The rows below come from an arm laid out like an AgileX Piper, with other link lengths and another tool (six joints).
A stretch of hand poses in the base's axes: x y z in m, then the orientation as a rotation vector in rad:
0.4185 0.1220 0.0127 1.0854 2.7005 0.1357
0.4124 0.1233 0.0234 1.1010 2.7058 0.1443
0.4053 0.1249 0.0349 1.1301 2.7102 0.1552
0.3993 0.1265 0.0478 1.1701 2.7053 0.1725
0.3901 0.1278 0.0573 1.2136 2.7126 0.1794
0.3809 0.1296 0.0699 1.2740 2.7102 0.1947
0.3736 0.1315 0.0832 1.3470 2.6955 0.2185
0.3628 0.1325 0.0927 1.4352 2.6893 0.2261
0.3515 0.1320 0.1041 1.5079 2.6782 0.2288
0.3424 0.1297 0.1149 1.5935 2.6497 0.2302
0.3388 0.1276 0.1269 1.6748 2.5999 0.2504
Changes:
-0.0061 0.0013 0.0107 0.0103 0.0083 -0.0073
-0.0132 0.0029 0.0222 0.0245 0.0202 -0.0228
-0.0192 0.0045 0.0351 0.0426 0.0271 -0.0469
-0.0284 0.0058 0.0446 0.0582 0.0484 -0.0700
-0.0376 0.0076 0.0572 0.0802 0.0669 -0.1049
-0.0449 0.0095 0.0705 0.1074 0.0797 -0.1498
-0.0557 0.0105 0.0800 0.1304 0.1108 -0.2010
-0.0670 0.0100 0.0914 0.1461 0.1336 -0.2446
-0.0761 0.0077 0.1022 0.1602 0.1500 -0.3006
-0.0797 0.0056 0.1142 0.1808 0.1462 -0.3600

